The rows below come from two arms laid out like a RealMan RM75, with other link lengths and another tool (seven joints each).
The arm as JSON. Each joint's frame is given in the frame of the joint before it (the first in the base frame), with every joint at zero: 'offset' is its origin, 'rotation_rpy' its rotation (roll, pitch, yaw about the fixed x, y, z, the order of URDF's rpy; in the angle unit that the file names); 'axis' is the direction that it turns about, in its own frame. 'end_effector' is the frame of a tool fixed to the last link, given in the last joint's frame.
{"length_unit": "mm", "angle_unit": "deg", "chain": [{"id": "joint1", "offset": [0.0, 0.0, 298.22], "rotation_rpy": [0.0, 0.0, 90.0], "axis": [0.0, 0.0, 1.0]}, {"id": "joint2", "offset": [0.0, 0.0, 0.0], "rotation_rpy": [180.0, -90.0, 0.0], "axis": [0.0, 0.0, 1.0]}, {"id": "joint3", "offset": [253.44, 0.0, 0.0], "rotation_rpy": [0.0, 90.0, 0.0], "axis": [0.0, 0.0, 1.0]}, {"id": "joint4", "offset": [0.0, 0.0, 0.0], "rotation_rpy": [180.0, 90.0, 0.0], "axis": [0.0, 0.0, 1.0]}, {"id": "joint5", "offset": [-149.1, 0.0, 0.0], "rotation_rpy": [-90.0, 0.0, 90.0], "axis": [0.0, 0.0, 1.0]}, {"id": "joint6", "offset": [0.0, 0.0, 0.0], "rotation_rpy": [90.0, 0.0, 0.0], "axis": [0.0, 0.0, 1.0]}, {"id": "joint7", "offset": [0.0, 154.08, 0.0], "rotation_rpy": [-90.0, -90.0, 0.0], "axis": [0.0, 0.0, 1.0]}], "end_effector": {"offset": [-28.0, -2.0, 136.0], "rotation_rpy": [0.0, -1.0, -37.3]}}
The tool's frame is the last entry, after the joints.
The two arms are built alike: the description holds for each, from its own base.
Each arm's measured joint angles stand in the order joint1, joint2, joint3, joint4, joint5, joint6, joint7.
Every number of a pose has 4 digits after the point.
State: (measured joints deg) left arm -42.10 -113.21 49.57 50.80 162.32 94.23 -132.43; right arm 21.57 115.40 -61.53 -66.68 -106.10 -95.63 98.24
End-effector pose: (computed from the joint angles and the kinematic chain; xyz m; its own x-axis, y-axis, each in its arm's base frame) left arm -0.3595 0.3234 -0.0127 0.8652 0.0874 -0.4937 0.0639 -0.9959 -0.0643; right arm 0.1690 0.3055 -0.0469 0.2909 -0.9117 -0.2902 -0.9081 -0.3586 0.2162
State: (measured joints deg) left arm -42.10 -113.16 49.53 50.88 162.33 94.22 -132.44; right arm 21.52 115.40 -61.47 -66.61 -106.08 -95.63 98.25
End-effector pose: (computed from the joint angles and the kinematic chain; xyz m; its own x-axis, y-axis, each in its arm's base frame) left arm -0.3596 0.3240 -0.0120 0.8649 0.0880 -0.4943 0.0632 -0.9958 -0.0666; right arm 0.1693 0.3055 -0.0468 0.2884 -0.9123 -0.2907 -0.9087 -0.3565 0.2171
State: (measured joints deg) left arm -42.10 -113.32 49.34 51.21 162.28 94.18 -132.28; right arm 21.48 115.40 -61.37 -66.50 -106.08 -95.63 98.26
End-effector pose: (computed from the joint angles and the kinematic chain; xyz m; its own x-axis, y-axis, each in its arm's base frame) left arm -0.3582 0.3255 -0.0125 0.8669 0.0848 -0.4913 0.0578 -0.9959 -0.0699; right arm 0.1698 0.3056 -0.0467 0.2852 -0.9131 -0.2914 -0.9096 -0.3537 0.2181
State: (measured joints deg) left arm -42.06 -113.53 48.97 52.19 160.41 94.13 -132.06; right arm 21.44 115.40 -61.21 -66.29 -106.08 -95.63 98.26
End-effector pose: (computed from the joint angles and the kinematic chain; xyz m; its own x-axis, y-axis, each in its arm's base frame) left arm -0.3483 0.3324 -0.0160 0.8840 0.0761 -0.4612 0.0407 -0.9954 -0.0862; right arm 0.1704 0.3057 -0.0465 0.2802 -0.9143 -0.2924 -0.9108 -0.3495 0.2198
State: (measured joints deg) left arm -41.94 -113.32 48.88 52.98 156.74 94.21 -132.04; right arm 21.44 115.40 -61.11 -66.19 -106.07 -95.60 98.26
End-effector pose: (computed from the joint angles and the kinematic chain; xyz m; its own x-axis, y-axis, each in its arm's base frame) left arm -0.3328 0.3406 -0.0204 0.9099 0.0662 -0.4095 0.0244 -0.9940 -0.1063; right arm 0.1706 0.3061 -0.0463 0.2778 -0.9146 -0.2937 -0.9113 -0.3476 0.2205
